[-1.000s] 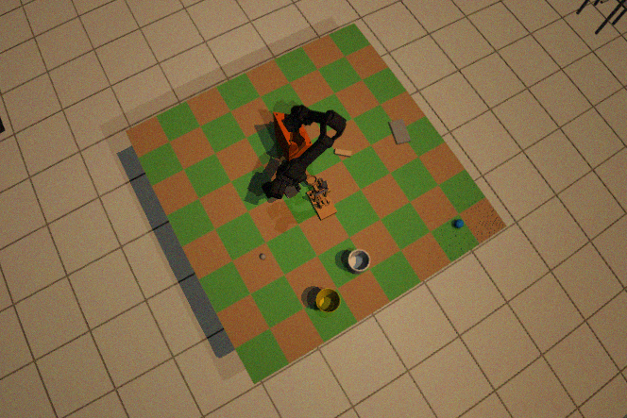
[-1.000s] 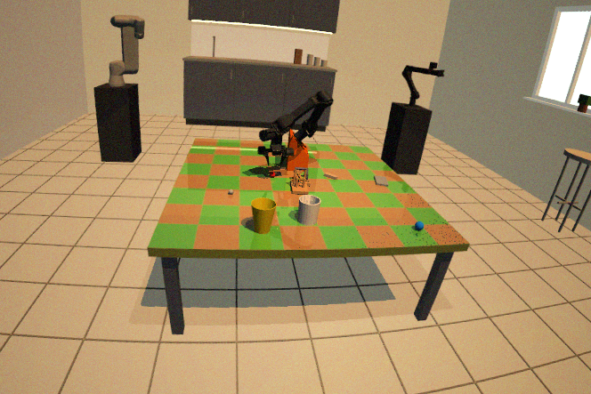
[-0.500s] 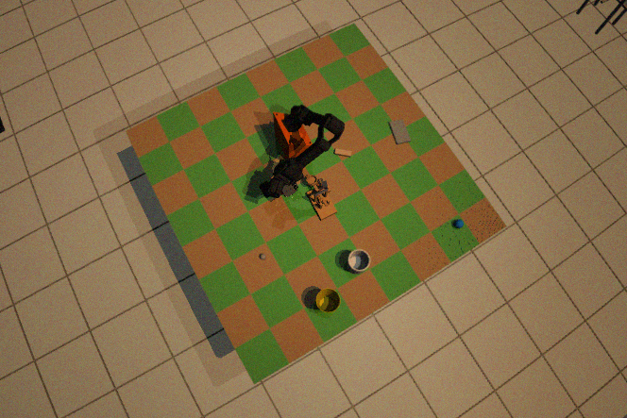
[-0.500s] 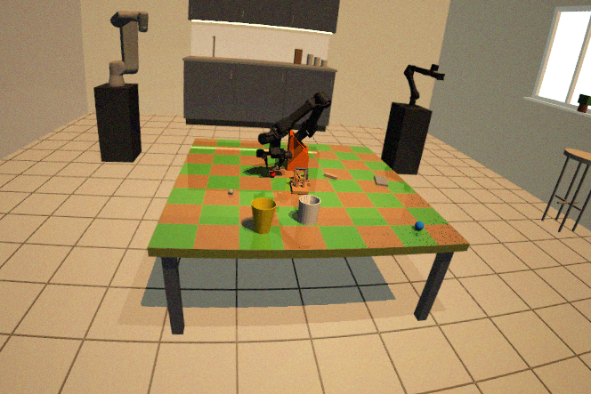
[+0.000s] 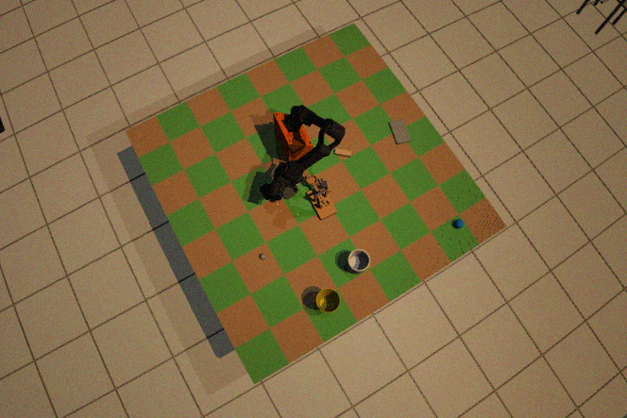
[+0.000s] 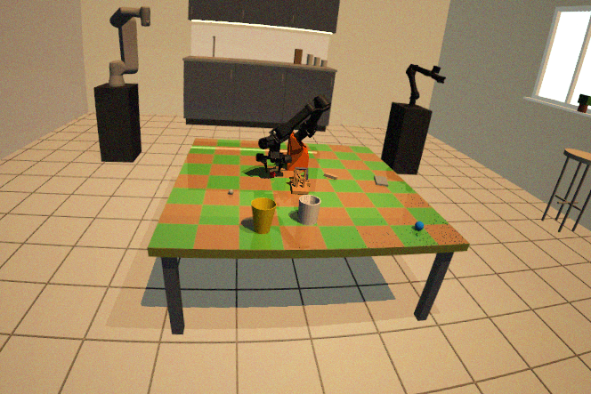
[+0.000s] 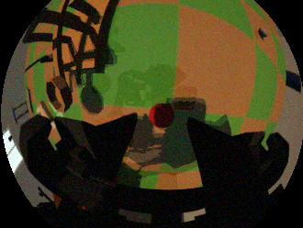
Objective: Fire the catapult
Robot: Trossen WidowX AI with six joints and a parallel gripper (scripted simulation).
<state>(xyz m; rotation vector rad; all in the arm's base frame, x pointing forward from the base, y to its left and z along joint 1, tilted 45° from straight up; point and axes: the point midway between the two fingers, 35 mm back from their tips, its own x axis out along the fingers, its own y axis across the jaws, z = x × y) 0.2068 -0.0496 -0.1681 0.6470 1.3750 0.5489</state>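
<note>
Now: the red ball 10 mm below my gripper tip. Round my gripper tip: wooden catapult 100 mm ahead, 150 mm to the left, 30 mm above; grey ball 210 mm ahead, 220 mm to the right, 10 mm below; wooden block 20 mm behind, 340 mm to the left, 20 mm below.
</note>
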